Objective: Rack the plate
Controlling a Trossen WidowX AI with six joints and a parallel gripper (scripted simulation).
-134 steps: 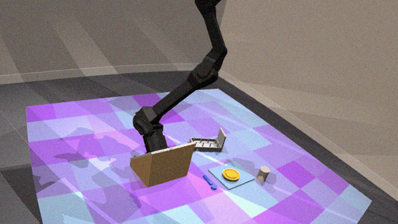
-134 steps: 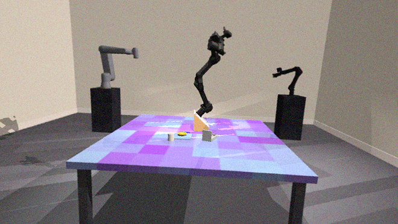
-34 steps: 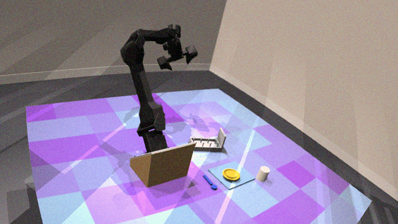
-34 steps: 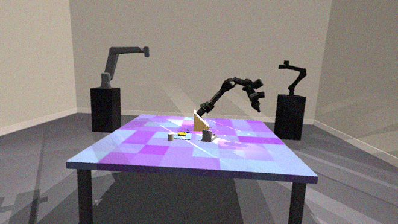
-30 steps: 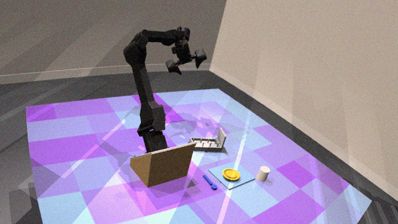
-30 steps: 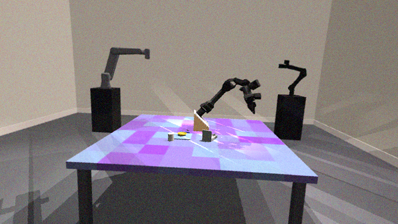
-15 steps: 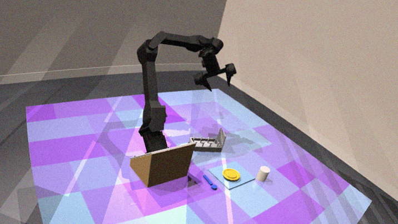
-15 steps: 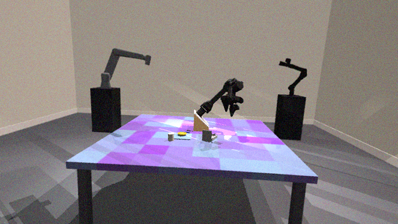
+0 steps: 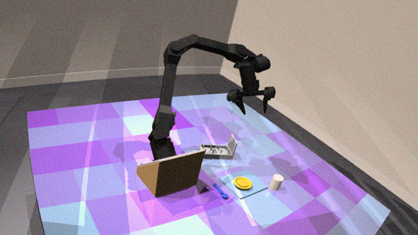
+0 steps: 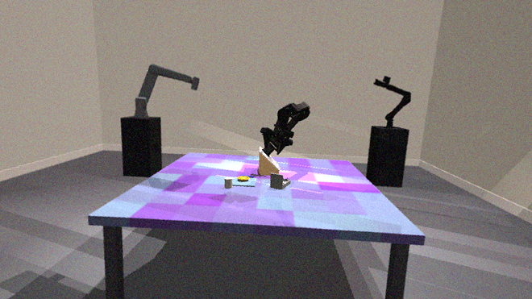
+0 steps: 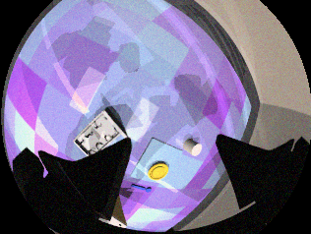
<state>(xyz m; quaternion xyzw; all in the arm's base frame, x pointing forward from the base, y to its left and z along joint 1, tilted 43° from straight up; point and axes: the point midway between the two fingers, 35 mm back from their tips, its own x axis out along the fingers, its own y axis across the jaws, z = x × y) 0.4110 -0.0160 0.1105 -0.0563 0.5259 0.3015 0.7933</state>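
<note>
Now: the yellow plate 190 mm below my gripper tip, 160 mm to the right of it and 130 mm behind it. Round my gripper tip: beige cylinder (220 mm to the right, 180 mm below, 10 mm behind); then grey dish rack (180 mm below, 100 mm behind, 60 mm to the left); then blue spoon (230 mm behind, 200 mm below, 160 mm to the right).
</note>
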